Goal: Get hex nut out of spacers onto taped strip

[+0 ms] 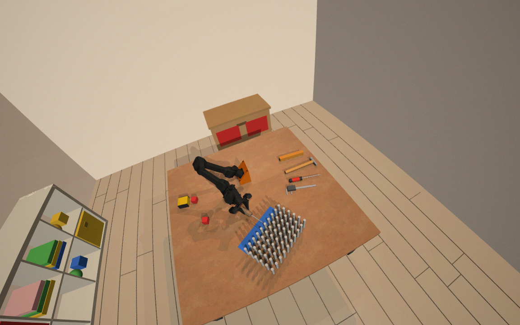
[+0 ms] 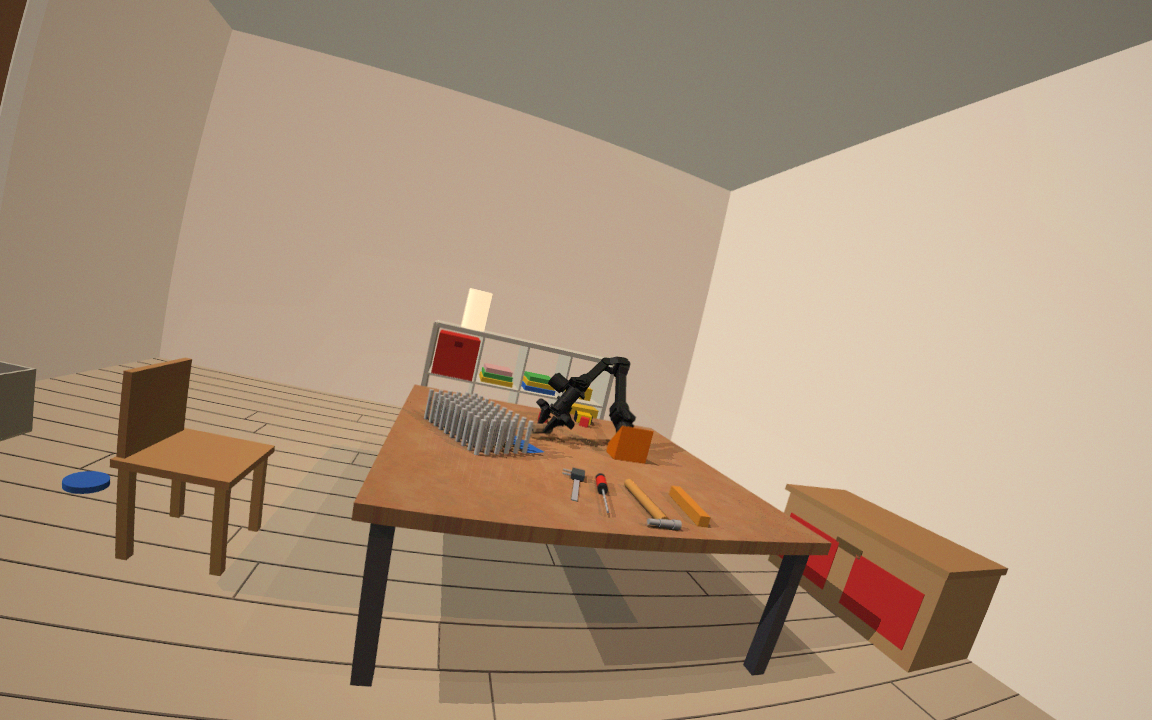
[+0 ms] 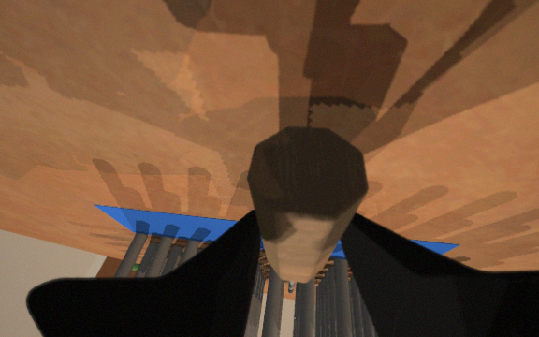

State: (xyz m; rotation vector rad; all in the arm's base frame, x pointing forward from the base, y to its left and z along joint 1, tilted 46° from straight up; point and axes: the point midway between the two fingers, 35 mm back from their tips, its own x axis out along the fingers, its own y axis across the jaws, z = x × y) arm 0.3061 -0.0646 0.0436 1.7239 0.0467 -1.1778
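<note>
The blue taped strip lies 130 mm ahead of my gripper tip, 40 mm to the left of it and 30 mm below it. The rest, counted from my gripper tip: yellow block: 440 mm to the right, 300 mm behind, 10 mm below; hook tool: 90 mm ahead, 50 mm to the left; orange bar: 540 mm to the left, 360 mm behind, 20 mm below.
</note>
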